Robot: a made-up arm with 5 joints. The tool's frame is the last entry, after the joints. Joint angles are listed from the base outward. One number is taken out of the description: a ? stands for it. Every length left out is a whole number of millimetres.
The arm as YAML. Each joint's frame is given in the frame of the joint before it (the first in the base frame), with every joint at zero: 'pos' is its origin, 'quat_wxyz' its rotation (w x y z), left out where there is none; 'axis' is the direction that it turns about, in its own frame. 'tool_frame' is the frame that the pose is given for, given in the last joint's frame.
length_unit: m
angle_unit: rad
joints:
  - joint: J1
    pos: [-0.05, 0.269, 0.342]
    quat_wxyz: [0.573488, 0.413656, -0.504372, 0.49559]
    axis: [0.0, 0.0, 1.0]
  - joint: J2
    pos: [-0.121, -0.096, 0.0]
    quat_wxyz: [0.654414, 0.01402, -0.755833, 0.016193]
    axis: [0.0, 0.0, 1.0]
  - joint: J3
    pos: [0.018, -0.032, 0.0]
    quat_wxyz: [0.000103, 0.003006, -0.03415, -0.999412]
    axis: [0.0, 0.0, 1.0]
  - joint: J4
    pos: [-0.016, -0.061, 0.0]
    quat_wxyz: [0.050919, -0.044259, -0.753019, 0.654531]
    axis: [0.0, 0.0, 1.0]
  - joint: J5
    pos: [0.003, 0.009, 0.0]
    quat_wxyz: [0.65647, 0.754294, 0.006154, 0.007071]
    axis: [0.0, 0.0, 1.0]
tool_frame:
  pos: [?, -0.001, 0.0]
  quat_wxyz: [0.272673, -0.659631, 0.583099, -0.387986]
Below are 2 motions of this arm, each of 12 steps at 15 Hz.
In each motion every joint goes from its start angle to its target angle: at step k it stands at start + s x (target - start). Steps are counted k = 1, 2, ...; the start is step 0. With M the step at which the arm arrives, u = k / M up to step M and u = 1 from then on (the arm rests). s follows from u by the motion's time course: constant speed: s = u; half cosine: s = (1 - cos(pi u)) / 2; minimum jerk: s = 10 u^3 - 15 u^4 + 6 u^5.
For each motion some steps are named. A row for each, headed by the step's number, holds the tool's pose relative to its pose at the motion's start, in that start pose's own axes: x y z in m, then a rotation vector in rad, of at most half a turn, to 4 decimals.
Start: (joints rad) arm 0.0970 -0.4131 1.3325 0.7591 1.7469
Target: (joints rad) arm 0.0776 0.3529 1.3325 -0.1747 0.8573
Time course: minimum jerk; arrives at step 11
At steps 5, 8, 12:
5: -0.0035 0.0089 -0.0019 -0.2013 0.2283 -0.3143
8: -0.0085 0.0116 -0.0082 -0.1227 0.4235 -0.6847
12: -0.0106 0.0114 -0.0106 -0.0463 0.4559 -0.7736

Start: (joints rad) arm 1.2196 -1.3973 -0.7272 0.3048 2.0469
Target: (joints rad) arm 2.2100 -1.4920 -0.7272 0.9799 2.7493
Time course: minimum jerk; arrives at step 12
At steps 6, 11, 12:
6: 0.0409 0.0747 0.0360 0.2180 -0.4115 0.5775
11: 0.0457 0.1622 0.0639 0.5963 -0.5310 1.1371
12: 0.0456 0.1631 0.0641 0.6006 -0.5304 1.1425

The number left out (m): 0.02
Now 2 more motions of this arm.
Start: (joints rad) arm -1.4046 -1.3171 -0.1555 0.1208 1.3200
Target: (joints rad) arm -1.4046 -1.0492 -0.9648 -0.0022 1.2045
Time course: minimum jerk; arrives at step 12
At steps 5, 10, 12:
5: 0.0180 -0.0008 0.0022 -0.0107 0.2074 0.0914
10: 0.0478 0.0018 -0.0007 -0.0422 0.5751 0.2562
12: 0.0494 0.0020 -0.0011 -0.0446 0.5961 0.2658

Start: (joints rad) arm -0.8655 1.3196 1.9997 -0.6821 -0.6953
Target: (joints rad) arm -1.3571 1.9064 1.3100 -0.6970 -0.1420
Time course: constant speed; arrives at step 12
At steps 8, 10, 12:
8: 0.0374 -0.0447 0.0303 -0.0335 -0.2834 0.0724
10: 0.0473 -0.0528 0.0394 -0.0310 -0.3528 0.0954
12: 0.0573 -0.0596 0.0489 -0.0241 -0.4209 0.1202

